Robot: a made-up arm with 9 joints.
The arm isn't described. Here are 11 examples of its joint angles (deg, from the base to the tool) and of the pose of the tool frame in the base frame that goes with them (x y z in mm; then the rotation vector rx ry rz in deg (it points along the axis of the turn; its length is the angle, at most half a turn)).
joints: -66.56 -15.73 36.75 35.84 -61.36 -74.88 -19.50 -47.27 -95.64
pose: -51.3 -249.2 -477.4 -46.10 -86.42 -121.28
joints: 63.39 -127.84 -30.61 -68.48 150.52 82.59 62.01 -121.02 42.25
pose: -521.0 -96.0 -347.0 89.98 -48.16 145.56
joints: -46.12 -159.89 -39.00 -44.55 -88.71 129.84 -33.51 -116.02 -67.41
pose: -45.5 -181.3 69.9 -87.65 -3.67 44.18
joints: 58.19 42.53 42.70 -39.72 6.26 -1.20 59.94 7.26 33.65
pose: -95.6 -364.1 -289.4 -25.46 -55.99 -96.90
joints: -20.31 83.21 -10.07 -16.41 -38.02 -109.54 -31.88 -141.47 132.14
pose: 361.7 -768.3 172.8 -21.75 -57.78 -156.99
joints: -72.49 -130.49 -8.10 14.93 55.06 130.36 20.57 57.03 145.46
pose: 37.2 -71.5 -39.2 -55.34 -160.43 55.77
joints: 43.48 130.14 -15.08 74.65 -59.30 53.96 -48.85 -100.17 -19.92
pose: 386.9 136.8 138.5 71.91 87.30 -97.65
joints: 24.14 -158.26 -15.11 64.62 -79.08 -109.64 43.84 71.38 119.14
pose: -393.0 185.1 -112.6 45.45 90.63 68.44
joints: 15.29 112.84 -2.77 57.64 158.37 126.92 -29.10 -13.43 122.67
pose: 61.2 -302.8 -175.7 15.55 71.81 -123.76
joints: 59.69 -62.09 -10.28 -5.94 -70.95 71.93 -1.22 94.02 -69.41
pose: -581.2 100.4 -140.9 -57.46 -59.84 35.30
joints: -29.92 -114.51 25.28 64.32 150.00 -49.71 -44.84 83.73 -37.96
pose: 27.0 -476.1 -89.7 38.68 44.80 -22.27
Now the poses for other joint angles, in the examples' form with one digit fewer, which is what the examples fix.
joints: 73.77 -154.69 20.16 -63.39 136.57 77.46 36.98 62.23 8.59
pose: -537 295 -43 38.6 -4.1 -88.7
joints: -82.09 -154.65 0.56 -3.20 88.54 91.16 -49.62 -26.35 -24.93
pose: 2 -408 -239 50.3 3.7 31.4
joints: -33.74 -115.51 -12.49 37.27 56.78 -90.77 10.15 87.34 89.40
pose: 185 -388 -326 -32.9 55.8 90.5
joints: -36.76 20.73 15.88 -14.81 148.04 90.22 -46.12 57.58 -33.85
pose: 122 -192 -286 -141.2 91.7 -36.5
